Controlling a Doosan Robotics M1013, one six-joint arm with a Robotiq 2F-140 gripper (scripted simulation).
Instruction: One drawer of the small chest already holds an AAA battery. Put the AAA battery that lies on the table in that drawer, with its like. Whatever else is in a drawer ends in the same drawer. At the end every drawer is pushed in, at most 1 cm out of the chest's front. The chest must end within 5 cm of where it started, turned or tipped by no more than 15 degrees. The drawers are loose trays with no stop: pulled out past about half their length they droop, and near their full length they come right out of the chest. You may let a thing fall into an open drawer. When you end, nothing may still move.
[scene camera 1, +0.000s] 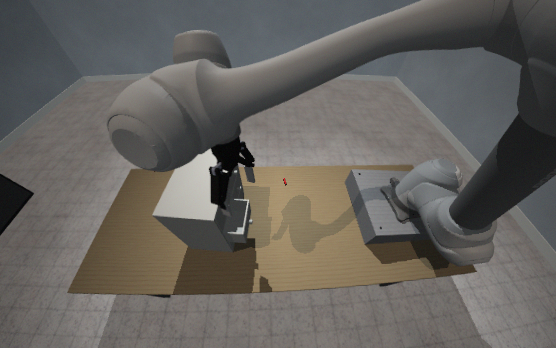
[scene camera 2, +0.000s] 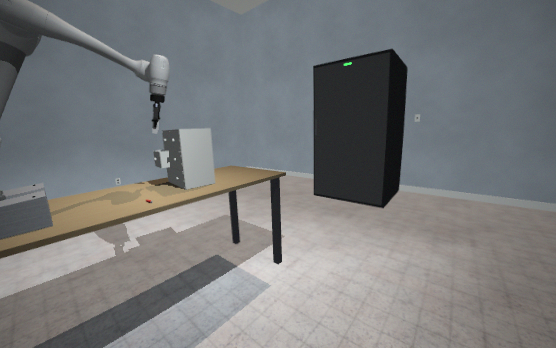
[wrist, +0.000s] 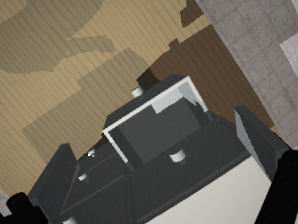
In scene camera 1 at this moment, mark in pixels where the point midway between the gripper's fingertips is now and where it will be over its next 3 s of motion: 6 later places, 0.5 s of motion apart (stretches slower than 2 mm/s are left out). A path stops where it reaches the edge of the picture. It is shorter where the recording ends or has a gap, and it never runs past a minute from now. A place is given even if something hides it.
My gripper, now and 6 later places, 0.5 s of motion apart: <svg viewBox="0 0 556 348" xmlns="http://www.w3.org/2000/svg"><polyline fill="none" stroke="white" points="240,196 255,189 270,180 272,181 283,189 304,202 318,210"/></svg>
